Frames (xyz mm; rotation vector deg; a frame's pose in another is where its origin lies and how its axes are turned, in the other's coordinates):
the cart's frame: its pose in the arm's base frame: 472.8 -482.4 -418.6 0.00 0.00 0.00
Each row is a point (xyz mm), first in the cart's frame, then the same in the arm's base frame.
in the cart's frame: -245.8 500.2 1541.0
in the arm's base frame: 227.0 17.8 1122.4
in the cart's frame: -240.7 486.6 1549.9
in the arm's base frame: 232.1 4.2 1131.3
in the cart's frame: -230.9 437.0 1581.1
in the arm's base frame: 241.9 -45.4 1162.5
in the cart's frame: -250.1 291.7 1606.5
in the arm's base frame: 222.7 -190.7 1187.9
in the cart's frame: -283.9 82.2 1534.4
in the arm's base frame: 188.9 -400.2 1115.8
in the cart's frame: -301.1 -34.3 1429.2
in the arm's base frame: 171.7 -516.7 1010.6
